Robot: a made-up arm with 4 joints. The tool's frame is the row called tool.
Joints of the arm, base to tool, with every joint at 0 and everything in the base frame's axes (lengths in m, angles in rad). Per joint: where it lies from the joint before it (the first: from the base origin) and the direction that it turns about. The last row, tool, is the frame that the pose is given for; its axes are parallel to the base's.
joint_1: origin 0 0 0.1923 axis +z
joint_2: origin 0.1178 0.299 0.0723 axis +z
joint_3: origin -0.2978 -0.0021 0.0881 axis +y
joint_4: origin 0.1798 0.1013 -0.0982 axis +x
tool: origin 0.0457 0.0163 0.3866
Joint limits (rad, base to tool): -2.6..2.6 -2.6..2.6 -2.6..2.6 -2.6..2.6
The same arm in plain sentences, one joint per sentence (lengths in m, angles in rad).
The arm has four revolute joints in a row. What follows holds with every joint at zero, and every direction is one of the base frame's. Joint 1 lies 0.1923 m along +z from the base frame's origin and rotates about +z, from -2.6 to 2.6 rad. Joint 2 lies 0.1178 m along +x and 0.299 m along +y and 0.0723 m along +z from joint 1 and rotates about +z, from -2.6 to 2.6 rad. Joint 3 lies 0.2978 m along -x and 0.0021 m along -y and 0.0881 m along +z from joint 2 and rotates about +y, from -2.6 to 2.6 rad. Joint 4 lies 0.1798 m along +x and 0.1013 m along +y and 0.0982 m along -z from joint 3 and rotates about +x, from -2.6 to 2.6 rad. The tool frame, which is the frame that the pose is given for, lies 0.0457 m along +x and 0.0163 m along +y and 0.3866 m along +z from joint 4; its axes are parallel to the base frame's.
